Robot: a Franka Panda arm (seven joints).
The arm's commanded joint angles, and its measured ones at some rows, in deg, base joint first. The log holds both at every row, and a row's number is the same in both.
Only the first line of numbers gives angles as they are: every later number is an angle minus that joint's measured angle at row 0.
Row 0, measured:
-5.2, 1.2, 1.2, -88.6, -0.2, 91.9, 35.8
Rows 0 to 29, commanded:
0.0, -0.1, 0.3, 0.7, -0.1, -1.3, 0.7
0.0, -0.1, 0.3, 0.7, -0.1, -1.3, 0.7
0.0, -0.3, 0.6, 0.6, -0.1, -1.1, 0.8
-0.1, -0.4, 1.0, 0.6, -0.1, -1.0, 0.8
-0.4, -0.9, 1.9, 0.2, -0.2, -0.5, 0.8
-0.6, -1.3, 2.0, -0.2, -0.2, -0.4, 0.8
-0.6, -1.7, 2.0, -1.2, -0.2, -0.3, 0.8
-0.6, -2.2, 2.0, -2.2, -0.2, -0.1, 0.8
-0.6, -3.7, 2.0, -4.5, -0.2, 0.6, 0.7
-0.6, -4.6, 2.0, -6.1, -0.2, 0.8, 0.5
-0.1, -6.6, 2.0, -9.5, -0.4, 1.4, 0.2
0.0, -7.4, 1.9, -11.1, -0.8, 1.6, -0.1
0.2, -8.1, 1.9, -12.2, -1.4, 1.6, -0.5
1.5, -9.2, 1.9, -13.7, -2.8, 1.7, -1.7
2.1, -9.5, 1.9, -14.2, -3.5, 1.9, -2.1
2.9, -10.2, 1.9, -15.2, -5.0, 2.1, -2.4
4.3, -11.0, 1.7, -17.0, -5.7, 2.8, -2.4
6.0, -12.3, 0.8, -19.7, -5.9, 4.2, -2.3
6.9, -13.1, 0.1, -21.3, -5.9, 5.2, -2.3
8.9, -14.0, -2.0, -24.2, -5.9, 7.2, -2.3
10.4, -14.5, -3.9, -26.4, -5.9, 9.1, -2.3
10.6, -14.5, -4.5, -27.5, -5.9, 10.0, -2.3
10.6, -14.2, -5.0, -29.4, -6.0, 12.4, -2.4
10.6, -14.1, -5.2, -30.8, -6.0, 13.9, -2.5
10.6, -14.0, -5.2, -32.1, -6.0, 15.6, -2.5
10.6, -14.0, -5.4, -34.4, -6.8, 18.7, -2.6
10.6, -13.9, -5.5, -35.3, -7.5, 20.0, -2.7
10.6, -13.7, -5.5, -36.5, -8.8, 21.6, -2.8
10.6, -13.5, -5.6, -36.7, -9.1, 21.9, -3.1
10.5, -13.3, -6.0, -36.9, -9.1, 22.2, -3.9
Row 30, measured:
9.7, -12.4, -5.0, -33.6, -7.1, 18.8, -2.5
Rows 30 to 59, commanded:
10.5, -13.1, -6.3, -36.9, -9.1, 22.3, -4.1
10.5, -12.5, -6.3, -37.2, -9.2, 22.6, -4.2
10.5, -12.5, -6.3, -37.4, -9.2, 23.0, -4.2
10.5, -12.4, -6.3, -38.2, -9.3, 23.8, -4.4
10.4, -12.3, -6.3, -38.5, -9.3, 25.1, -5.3
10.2, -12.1, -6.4, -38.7, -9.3, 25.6, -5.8
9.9, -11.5, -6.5, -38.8, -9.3, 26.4, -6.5
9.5, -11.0, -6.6, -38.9, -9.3, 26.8, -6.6
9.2, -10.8, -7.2, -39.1, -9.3, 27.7, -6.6
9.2, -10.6, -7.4, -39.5, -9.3, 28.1, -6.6
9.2, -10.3, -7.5, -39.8, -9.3, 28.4, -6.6
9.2, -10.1, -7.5, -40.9, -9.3, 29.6, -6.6
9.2, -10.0, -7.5, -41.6, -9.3, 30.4, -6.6
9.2, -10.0, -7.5, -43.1, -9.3, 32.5, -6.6
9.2, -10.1, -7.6, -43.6, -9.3, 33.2, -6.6
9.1, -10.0, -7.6, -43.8, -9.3, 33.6, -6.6
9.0, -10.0, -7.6, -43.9, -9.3, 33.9, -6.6
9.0, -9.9, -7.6, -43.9, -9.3, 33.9, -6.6
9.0, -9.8, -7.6, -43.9, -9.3, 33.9, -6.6
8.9, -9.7, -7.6, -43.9, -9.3, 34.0, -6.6
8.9, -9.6, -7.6, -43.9, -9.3, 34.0, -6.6
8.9, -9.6, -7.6, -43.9, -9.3, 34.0, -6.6
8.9, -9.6, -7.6, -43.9, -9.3, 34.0, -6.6
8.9, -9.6, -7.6, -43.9, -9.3, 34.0, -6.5
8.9, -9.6, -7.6, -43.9, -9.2, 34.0, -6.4
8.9, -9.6, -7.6, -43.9, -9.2, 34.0, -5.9
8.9, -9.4, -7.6, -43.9, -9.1, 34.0, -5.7
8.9, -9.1, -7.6, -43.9, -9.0, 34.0, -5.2
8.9, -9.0, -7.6, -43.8, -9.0, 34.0, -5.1
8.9, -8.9, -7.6, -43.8, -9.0, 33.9, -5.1
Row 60, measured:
9.2, -9.1, -7.7, -43.2, -8.4, 32.9, -5.9
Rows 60 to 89, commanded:
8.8, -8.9, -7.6, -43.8, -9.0, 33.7, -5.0
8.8, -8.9, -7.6, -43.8, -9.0, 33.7, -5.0
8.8, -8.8, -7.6, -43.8, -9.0, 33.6, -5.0
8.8, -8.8, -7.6, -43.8, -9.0, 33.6, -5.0
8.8, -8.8, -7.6, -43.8, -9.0, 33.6, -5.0
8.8, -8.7, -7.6, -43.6, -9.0, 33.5, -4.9
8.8, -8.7, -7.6, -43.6, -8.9, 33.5, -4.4
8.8, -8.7, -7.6, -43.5, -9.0, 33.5, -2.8
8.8, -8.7, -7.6, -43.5, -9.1, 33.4, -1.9
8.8, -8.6, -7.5, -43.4, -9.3, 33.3, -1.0
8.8, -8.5, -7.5, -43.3, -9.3, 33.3, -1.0
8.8, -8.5, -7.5, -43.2, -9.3, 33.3, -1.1
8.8, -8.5, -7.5, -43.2, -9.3, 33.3, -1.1
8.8, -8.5, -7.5, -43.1, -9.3, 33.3, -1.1
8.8, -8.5, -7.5, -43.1, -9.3, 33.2, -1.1
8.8, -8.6, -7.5, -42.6, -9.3, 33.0, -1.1
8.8, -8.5, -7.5, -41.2, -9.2, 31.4, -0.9
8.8, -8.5, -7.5, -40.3, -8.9, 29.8, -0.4
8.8, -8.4, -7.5, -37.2, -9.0, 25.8, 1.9
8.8, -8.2, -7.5, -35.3, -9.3, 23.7, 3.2
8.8, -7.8, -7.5, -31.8, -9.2, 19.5, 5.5
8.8, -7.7, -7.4, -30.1, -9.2, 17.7, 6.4
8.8, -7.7, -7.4, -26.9, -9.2, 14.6, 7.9
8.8, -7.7, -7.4, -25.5, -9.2, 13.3, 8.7
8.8, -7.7, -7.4, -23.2, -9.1, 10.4, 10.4
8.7, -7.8, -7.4, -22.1, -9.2, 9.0, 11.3
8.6, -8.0, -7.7, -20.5, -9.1, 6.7, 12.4
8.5, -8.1, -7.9, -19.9, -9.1, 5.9, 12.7
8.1, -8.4, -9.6, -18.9, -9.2, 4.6, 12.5
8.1, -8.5, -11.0, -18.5, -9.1, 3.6, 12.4
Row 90, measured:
8.8, -8.9, -7.9, -22.6, -8.4, 8.8, 10.5
